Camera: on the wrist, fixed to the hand. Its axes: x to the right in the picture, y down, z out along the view.
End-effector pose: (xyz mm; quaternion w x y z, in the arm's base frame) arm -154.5 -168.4 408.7 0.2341 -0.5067 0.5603 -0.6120
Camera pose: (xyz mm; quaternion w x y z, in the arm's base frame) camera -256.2 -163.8 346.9 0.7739 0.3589 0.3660 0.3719
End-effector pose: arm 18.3 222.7 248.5 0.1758 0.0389 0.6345 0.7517
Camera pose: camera -34.7 137.2 312.2 0.5168 -0.8459 0.0743 -0.1090
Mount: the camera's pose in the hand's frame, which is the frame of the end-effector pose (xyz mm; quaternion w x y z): 12.3 84.4 -83.1 0.0232 -0.0438 0.3167 -0.9472
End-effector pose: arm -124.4 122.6 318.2 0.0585 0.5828 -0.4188 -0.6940
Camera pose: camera -91.3 18.7 366.2 0.4978 -0.6274 -0.5912 -0.0947
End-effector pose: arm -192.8 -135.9 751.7 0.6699 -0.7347 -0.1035 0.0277
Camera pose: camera -156.2 -221.7 677.7 0.0424 0.0429 -0.4874 -0.8711
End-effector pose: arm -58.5 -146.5 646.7 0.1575 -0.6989 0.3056 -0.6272
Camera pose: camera -158.4 -205.1 619.0 0.7178 0.1139 0.5776 0.3717
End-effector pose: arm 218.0 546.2 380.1 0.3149 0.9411 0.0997 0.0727
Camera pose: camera 225.3 531.1 498.0 0.0858 -0.1094 0.9903 0.0058
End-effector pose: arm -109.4 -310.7 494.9 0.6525 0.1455 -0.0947 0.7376
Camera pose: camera -201.8 -282.8 425.2 0.7502 -0.1691 0.3100 -0.5590
